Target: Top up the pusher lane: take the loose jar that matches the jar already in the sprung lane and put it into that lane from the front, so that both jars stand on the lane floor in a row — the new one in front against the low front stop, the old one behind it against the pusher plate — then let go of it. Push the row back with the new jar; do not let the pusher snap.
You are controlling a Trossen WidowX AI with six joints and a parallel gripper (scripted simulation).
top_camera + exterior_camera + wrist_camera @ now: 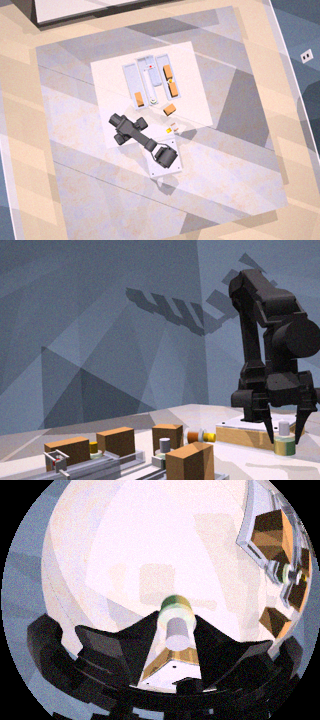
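My gripper tip is 330 mm short of the sprung lane, 130 mm to the left of it and 30 mm above it. Also, from my gripper tip: red mark 370 mm ahead, 130 mm to the right, 20 mm above.
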